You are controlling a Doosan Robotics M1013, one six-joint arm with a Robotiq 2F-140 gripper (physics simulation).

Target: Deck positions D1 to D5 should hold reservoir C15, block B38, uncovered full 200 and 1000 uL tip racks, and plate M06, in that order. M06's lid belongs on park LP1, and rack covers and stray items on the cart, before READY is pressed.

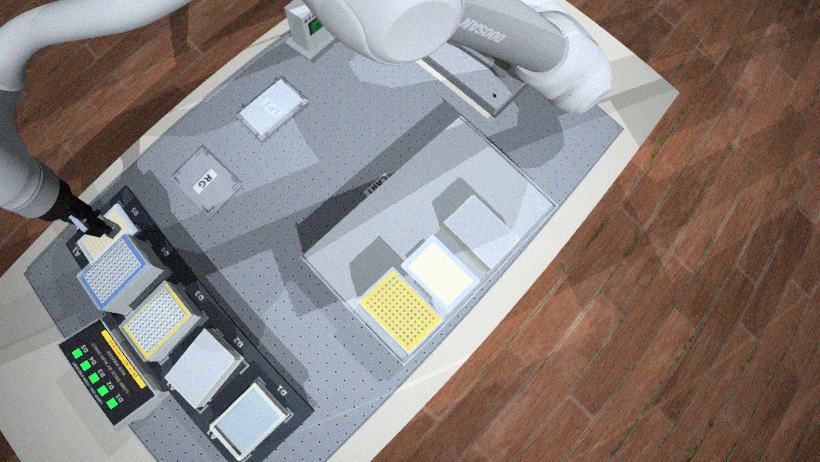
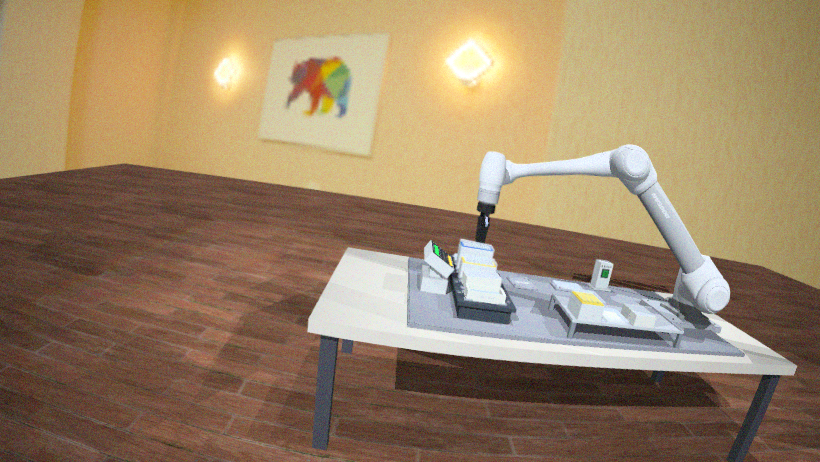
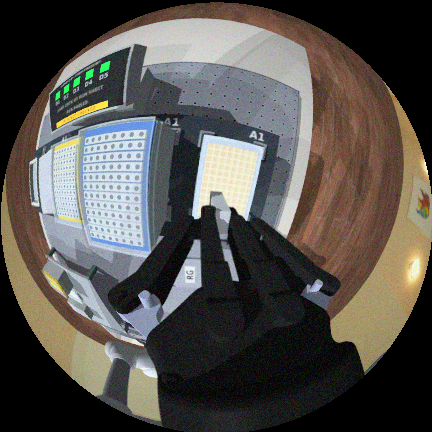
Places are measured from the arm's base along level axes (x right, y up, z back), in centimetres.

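Pixels of known places: gripper, fingertip midpoint: [image 1: 115, 231] [image 3: 214, 201]; arm's base, origin of the base link: [image 2: 683, 313].
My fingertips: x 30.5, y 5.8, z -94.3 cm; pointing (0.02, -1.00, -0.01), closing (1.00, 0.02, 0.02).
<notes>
Ahead of a thing's pixels: the offset from my fingertips to its top centre. "spot": to the spot under its first point.
My gripper [image 1: 113, 231] [image 2: 480, 239] [image 3: 214, 201] is shut and empty, pointing down over the lower part of the cream-welled plate {dy -0.3, dx +1.7, dz -2.4 cm} [image 1: 94, 243] [image 3: 230, 172] at D5. At D4 stands an uncovered blue-rimmed tip rack {dy +8.7, dx -10.8, dz -3.5 cm} [image 1: 114, 272] [image 2: 475, 253] [image 3: 116, 185], at D3 an uncovered yellow-rimmed one {dy +5.3, dx -23.1, dz -4.6 cm} [image 1: 157, 322] [image 3: 66, 180]. A pale block {dy +3.0, dx -34.9, dz -5.3 cm} [image 1: 203, 370] is at D2 and a reservoir {dy +1.4, dx -47.7, dz -6.8 cm} [image 1: 250, 422] with a light blue inside at D1. Park LP1 bears a pale, see-through lid {dy -5.8, dx -2.9, dz +44.1 cm} [image 1: 281, 97]. Fingertip contact with the plate cannot be told.
The cart [image 1: 338, 246] holds a yellow-topped box {dy +5.5, dx -56.0, dz +26.9 cm} [image 1: 399, 310] [image 2: 586, 304], a cream plate {dy +0.1, dx -57.1, dz +37.6 cm} [image 1: 439, 273] and a grey-white box {dy +2.6, dx -58.2, dz +48.4 cm} [image 1: 480, 230]. The status panel {spot: dy +4.9, dx -22.8, dz -18.3 cm} [image 1: 109, 373] [image 3: 92, 90] shows green D1 to D5 squares and a yellow bar. Pad RG {dy -6.2, dx -4.0, dz +21.2 cm} [image 1: 220, 183] lies near the deck.
</notes>
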